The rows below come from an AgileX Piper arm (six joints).
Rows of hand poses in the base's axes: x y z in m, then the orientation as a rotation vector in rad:
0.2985 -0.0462 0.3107 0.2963 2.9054 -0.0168
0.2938 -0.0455 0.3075 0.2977 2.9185 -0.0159
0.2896 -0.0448 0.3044 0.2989 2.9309 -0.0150
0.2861 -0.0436 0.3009 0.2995 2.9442 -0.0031
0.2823 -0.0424 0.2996 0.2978 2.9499 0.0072
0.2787 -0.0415 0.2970 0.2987 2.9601 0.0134
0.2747 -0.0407 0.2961 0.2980 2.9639 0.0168
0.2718 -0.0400 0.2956 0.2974 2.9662 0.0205
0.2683 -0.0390 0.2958 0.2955 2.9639 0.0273
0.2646 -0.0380 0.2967 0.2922 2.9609 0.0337
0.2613 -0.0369 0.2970 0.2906 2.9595 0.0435
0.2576 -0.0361 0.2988 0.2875 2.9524 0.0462
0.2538 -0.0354 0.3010 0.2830 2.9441 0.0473
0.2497 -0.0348 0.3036 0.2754 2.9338 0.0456
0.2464 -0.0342 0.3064 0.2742 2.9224 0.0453
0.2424 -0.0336 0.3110 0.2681 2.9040 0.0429
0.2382 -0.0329 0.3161 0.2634 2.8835 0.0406
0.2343 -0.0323 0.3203 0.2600 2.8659 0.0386
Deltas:
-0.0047 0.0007 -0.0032 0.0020 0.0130 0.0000
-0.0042 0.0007 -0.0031 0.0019 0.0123 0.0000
-0.0035 0.0012 -0.0035 0.0093 0.0124 0.0012
-0.0038 0.0012 -0.0013 0.0073 0.0048 0.0021
-0.0036 0.0009 -0.0026 0.0051 0.0098 0.0005
-0.0040 0.0008 -0.0009 0.0026 0.0035 0.0009
-0.0029 0.0007 -0.0005 0.0026 0.0020 0.0008
-0.0035 0.0010 0.0002 0.0042 -0.0029 0.0015
-0.0037 0.0010 0.0009 0.0038 -0.0037 0.0023
-0.0033 0.0011 0.0003 0.0063 -0.0021 0.0015
-0.0037 0.0008 0.0018 0.0010 -0.0075 0.0017
-0.0038 0.0007 0.0022 -0.0002 -0.0087 0.0024
-0.0041 0.0006 0.0026 -0.0025 -0.0109 0.0042
-0.0033 0.0006 0.0028 -0.0012 -0.0114 -0.0001
-0.0040 0.0006 0.0046 -0.0035 -0.0187 0.0025
-0.0042 0.0007 0.0051 -0.0035 -0.0207 0.0014
-0.0039 0.0006 0.0042 -0.0030 -0.0177 0.0008

